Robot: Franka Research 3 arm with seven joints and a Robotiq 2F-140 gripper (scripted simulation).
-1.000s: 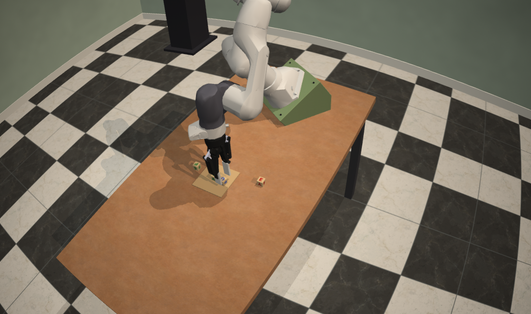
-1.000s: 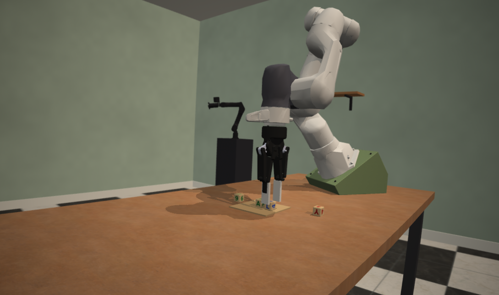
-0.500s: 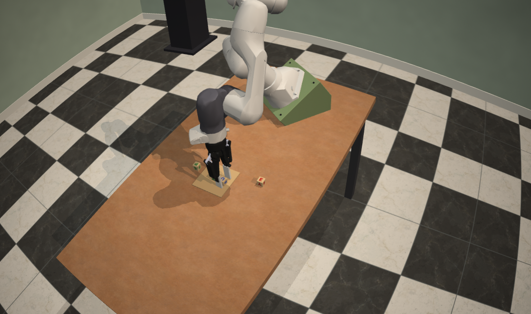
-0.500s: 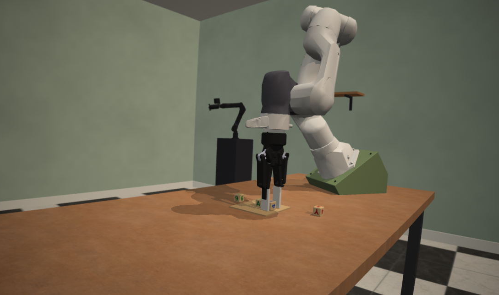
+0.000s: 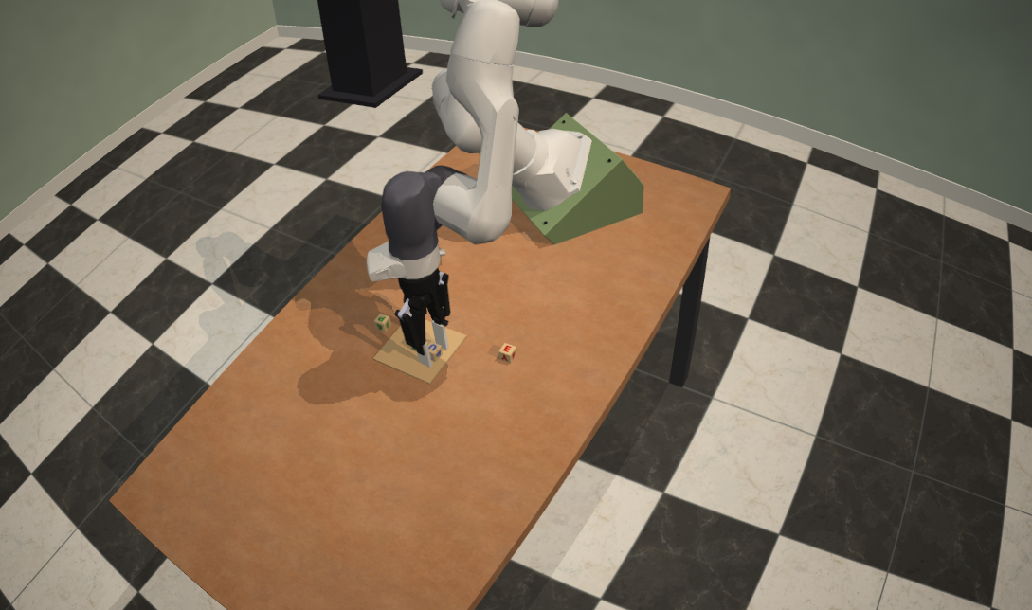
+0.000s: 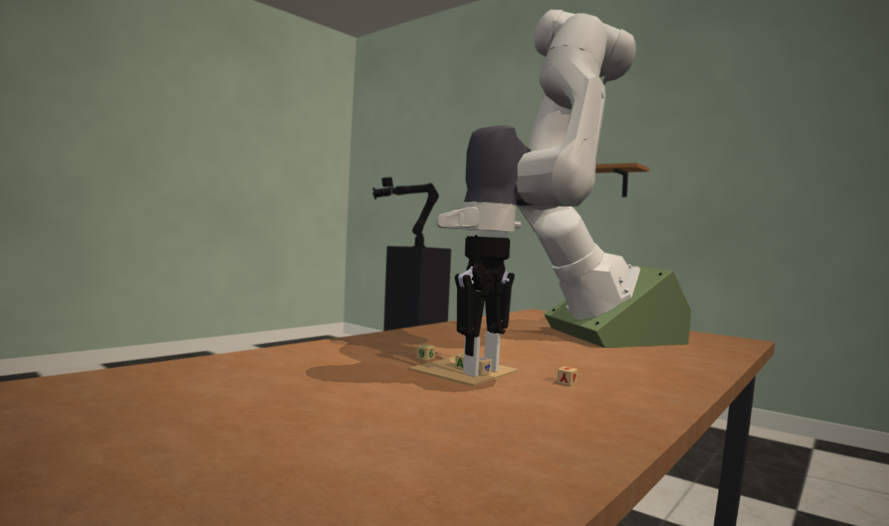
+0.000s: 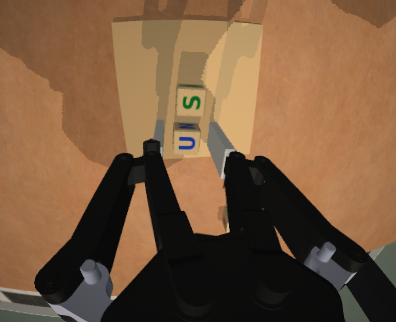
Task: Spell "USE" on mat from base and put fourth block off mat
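The U block is 2 cm below my hand. The rest, counted from my hand: mat: 4 cm to the right, 4 cm below; green P block: 14 cm to the right, 2 cm below, 2 cm behind; S block: 4 cm to the right, 2 cm below.
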